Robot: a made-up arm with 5 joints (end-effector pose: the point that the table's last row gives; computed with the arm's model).
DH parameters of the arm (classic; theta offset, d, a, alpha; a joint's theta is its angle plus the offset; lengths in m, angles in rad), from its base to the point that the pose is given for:
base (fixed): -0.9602 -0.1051 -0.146 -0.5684
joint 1: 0 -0.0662 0.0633 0.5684
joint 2: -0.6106 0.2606 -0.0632 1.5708
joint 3: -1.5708 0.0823 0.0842 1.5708
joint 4: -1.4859 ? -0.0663 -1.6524
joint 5: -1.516 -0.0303 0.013 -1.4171
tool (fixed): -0.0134 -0.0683 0 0
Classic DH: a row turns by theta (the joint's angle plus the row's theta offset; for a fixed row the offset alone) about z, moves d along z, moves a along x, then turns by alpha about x.
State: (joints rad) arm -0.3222 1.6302 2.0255 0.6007 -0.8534
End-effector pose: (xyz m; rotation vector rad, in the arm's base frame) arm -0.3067 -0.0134 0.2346 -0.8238 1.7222 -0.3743
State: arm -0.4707 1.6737 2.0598 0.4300 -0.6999
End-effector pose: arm -0.3288 0.0048 0.2331 -0.9777 1.5301 -0.3898
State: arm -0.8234 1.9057 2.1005 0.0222 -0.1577
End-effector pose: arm -0.3260 0.0386 0.2492 -1.4274 1.0630 -0.0495
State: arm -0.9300 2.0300 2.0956 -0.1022 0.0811
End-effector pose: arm -0.3022 0.0488 0.2580 -1.5404 0.9206 0.2274
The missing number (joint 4, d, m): -0.1189
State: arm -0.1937 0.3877 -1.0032 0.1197 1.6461
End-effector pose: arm -0.2272 0.1016 0.0301 2.4750 0.4633 -0.1274
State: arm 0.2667 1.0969 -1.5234 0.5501 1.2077
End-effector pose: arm -0.1468 -0.0652 0.0393 -1.4748 -2.3166 -0.2344
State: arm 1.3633 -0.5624 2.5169 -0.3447 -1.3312
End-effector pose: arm -0.0132 0.0274 0.2820 -1.6158 2.4759 -0.6820
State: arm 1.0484 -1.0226 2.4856 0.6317 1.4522
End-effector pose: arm 0.0062 0.1139 0.1375 -0.7188 0.2689 -0.6085
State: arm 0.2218 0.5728 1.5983 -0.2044 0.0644
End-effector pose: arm -0.2014 -0.1237 0.1851 -0.5068 1.3748 0.6048
